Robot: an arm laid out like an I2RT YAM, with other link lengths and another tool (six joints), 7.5 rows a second.
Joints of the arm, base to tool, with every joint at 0 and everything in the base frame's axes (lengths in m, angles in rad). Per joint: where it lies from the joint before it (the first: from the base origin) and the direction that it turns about. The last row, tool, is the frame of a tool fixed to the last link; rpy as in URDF.
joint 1: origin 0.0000 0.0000 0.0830 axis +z
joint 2: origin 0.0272 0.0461 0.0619 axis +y
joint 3: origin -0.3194 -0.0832 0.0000 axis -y
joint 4: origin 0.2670 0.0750 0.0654 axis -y
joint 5: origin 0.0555 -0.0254 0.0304 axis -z
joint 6: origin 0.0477 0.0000 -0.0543 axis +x
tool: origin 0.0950 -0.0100 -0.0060 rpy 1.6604 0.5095 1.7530
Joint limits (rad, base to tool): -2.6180..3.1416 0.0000..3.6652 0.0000..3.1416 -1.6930..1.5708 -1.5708..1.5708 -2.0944..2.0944
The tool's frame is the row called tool.
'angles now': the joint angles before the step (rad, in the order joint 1, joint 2, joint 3, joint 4, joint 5, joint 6). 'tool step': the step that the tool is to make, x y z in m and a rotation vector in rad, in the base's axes. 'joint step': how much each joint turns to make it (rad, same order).
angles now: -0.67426, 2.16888, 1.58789, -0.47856, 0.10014, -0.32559
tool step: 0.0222, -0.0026, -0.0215, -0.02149, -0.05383, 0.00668
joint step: 0.01919, 0.05726, -0.00004, 0.11109, -0.00757, 0.01917
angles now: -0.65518, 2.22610, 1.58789, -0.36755, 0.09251, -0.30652
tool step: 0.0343, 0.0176, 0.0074, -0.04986, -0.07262, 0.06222
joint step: 0.05989, 0.00431, 0.00554, 0.08689, -0.00306, -0.00076
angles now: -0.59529, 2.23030, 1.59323, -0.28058, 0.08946, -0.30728
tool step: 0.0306, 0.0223, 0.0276, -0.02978, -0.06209, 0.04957
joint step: 0.06071, -0.01792, 0.04917, 0.00005, 0.00079, 0.01378
